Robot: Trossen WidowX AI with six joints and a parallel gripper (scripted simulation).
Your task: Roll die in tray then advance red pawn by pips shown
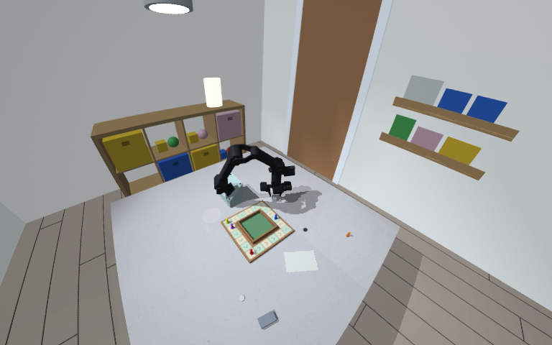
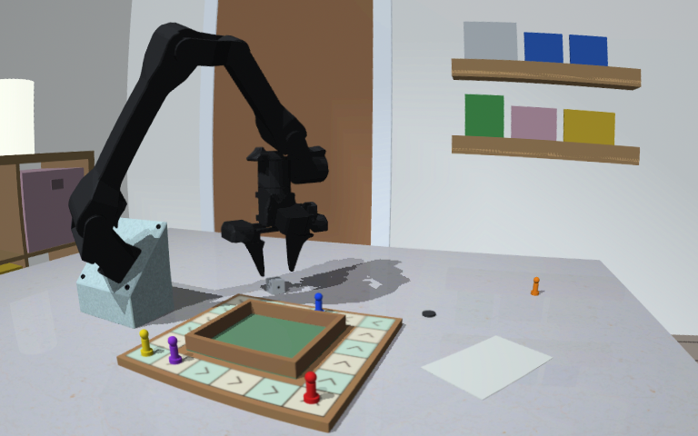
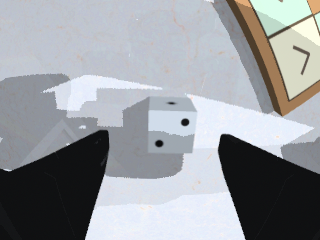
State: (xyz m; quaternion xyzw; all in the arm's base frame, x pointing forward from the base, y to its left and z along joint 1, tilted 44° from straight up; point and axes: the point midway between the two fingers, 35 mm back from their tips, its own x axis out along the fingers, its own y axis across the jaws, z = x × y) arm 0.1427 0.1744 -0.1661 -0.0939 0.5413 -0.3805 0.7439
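Now: the grey die 20 mm below my gripper tip. Round my gripper tip: black disc: 280 mm ahead, 30 mm below, 10 mm to the left; blue pawn: 130 mm ahead, 90 mm to the right, 10 mm below; purple pawn: 320 mm to the right, 70 mm ahead, 10 mm below.
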